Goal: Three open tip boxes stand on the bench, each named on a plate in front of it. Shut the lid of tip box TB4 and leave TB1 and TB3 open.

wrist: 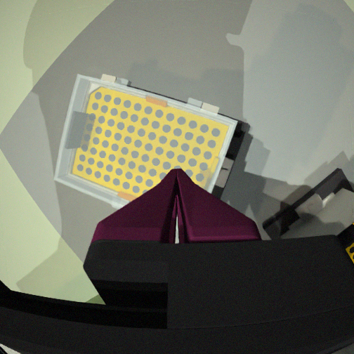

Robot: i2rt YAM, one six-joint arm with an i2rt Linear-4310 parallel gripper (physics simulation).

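Observation:
A tip box with a yellow tip rack (137, 135) lies at a slant in the upper left middle of the wrist view. Its clear lid (73, 102) lies over the rack, and the yellow shows pale through it; it looks down flat, but a small gap at the front edge cannot be ruled out. Two pale hinge pieces show along the far edge. No name plate is readable here. My gripper (176, 177) is shut and empty, with its dark red tips over the near edge of the lid, hiding part of it; contact cannot be told.
A dark-framed part with a grey piece (311, 204) stands at the right. A bit of another yellow rack (351, 253) shows at the right edge. Broad shadows fall over the grey mat (175, 30) and the pale green bench (30, 215).

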